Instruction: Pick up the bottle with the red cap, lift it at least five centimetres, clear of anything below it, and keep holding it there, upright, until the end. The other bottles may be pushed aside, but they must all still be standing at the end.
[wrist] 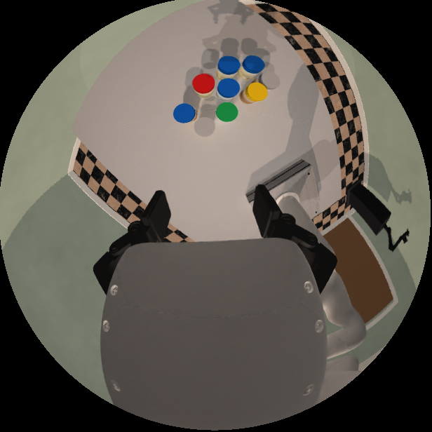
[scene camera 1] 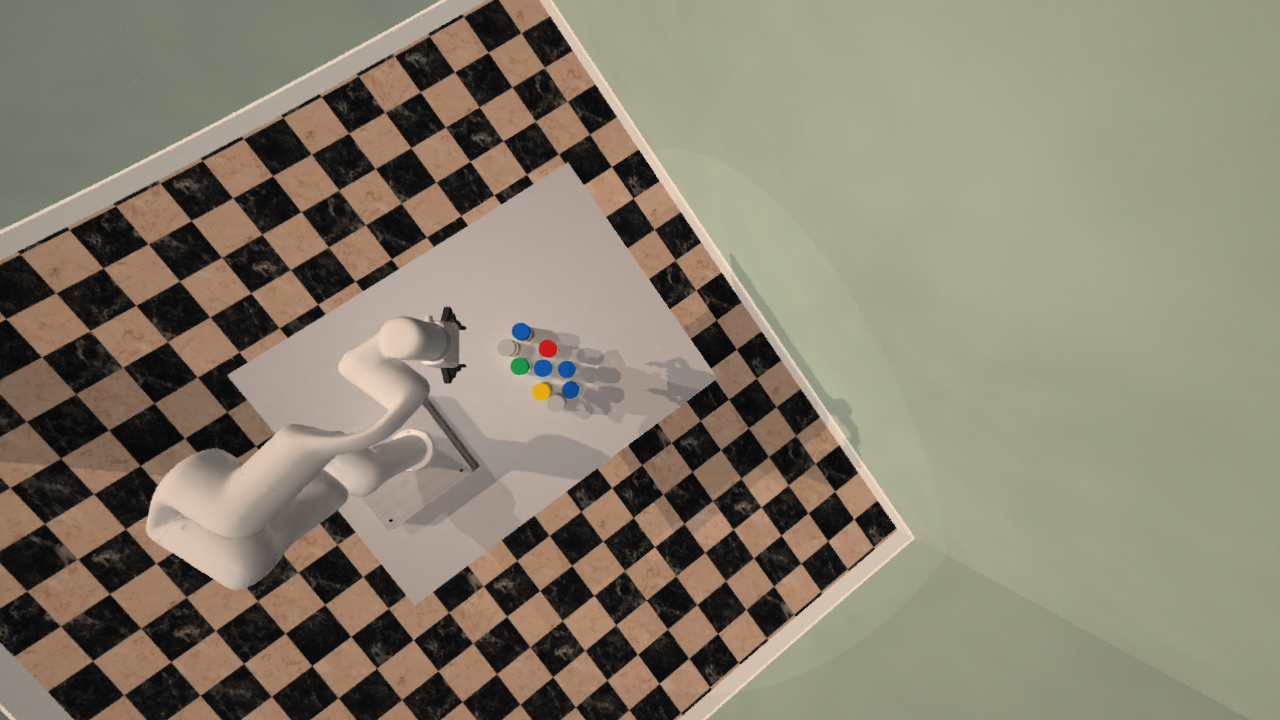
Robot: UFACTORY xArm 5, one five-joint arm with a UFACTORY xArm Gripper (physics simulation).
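Where they show: gripper, fingertip midpoint: (scene camera 1: 459,347); arm's base, origin of the base link: (scene camera 1: 412,449).
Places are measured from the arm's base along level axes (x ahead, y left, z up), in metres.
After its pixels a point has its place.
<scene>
The red-capped bottle (scene camera 1: 547,348) {x 0.511, y 0.011, z 0.037 m} (wrist: 203,84) stands upright in a cluster of bottles. Around it stand a blue-capped bottle (scene camera 1: 520,331) {x 0.476, y 0.101, z 0.038 m} (wrist: 184,113), a grey-capped bottle (scene camera 1: 508,347) {x 0.418, y 0.082, z 0.037 m} (wrist: 204,126), a green-capped bottle (scene camera 1: 519,366) {x 0.410, y 0.015, z 0.037 m} (wrist: 227,112) and another blue-capped bottle (scene camera 1: 543,368) {x 0.464, y -0.032, z 0.037 m} (wrist: 228,88). My gripper (scene camera 1: 460,345) {x 0.360, y 0.112, z 0.290 m} (wrist: 210,199) is open and empty. In scene camera 1 it is left of the cluster, apart from all the bottles. In the wrist view the cluster lies beyond the fingertips, and the red cap is at its left part.
Two more blue-capped bottles (scene camera 1: 566,368) {x 0.521, y -0.074, z 0.037 m} (wrist: 229,65) (scene camera 1: 570,389) {x 0.492, y -0.135, z 0.037 m} (wrist: 253,64), a yellow-capped bottle (scene camera 1: 540,391) {x 0.415, y -0.085, z 0.037 m} (wrist: 256,92) and a grey-capped one (scene camera 1: 556,402) {x 0.434, y -0.142, z 0.037 m} (wrist: 270,80) stand in the cluster. The arm's base plate (scene camera 1: 416,497) {x -0.073, y -0.127, z 0.004 m} (wrist: 311,192) is on the grey surface (scene camera 1: 501,241) {x 0.593, y 0.396, z -0.068 m} (wrist: 150,150).
</scene>
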